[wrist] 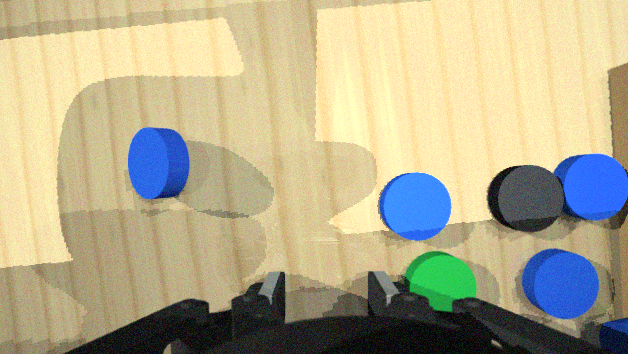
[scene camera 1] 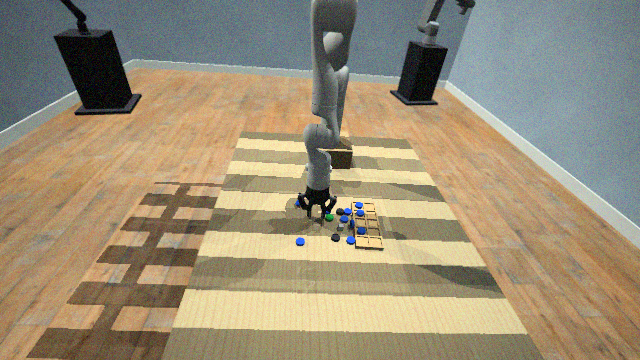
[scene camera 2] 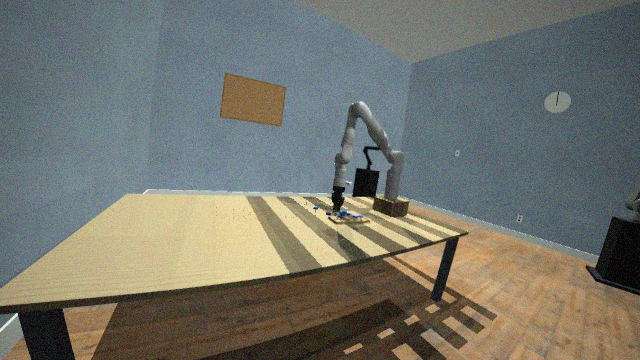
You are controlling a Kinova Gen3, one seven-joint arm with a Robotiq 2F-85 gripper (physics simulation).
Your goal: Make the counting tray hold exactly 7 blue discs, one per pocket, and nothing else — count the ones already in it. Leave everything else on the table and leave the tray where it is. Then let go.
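Note:
My gripper is partly open and empty, low over the table left of the counting tray. Three blue discs lie in tray pockets; another blue disc is tilted at its left wall. A blue disc stands tilted left of and beyond my fingers. Another blue disc lies flat to their right. Two blue discs lie near the tray, as does one blue disc. A separate blue disc lies farther left.
A green disc lies close beside the right finger. One black disc touches a blue disc; another black disc lies near a small grey cube. The arm's base block is behind.

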